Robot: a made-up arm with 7 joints.
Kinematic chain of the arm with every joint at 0, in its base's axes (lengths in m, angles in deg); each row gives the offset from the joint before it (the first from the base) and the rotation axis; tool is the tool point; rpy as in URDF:
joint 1: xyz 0 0 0.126 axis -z
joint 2: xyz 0 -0.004 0.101 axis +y
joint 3: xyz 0 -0.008 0.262 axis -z
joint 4: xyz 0 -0.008 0.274 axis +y
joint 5: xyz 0 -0.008 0.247 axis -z
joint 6: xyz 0 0 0.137 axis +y
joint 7: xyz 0 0 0.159 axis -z
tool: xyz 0 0 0 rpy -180 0 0
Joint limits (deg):
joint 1: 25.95..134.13
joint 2: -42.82..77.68
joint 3: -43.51..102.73
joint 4: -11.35..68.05
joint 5: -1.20..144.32
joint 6: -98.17..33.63
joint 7: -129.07..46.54
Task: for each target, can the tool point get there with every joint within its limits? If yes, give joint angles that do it. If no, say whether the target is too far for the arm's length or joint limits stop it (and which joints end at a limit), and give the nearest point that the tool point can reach.
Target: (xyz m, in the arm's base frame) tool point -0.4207 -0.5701 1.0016
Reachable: yes | joints 104.17 40.61 88.09 28.36 25.66 -0.87 -30.21
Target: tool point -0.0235 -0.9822 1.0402
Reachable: no: too far | nearest point -0.0199 -0.8313 0.9153 | short by 0.196 m
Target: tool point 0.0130 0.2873 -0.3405
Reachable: no: joint limits stop it (at a limit: joint 1, joint 2, joint 4, joint 5, joint 6) | nearest point 0.6255 -0.1172 0.0066 | short by 0.812 m
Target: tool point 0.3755 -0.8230 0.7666
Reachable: yes | joints 66.04 56.24 90.72 4.52 48.31 -36.01 -106.32
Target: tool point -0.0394 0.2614 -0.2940
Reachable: no: joint limits stop it (at a limit: joint 1, joint 2, joint 4, joint 5, joint 6) | nearest point 0.6217 -0.1275 0.0013 | short by 0.822 m
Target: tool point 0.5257 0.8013 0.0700
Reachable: no: joint limits stop it (at a limit: joint 2, joint 4, joint 5, joint 6) | nearest point 0.4115 0.6272 0.7036 | short by 0.667 m
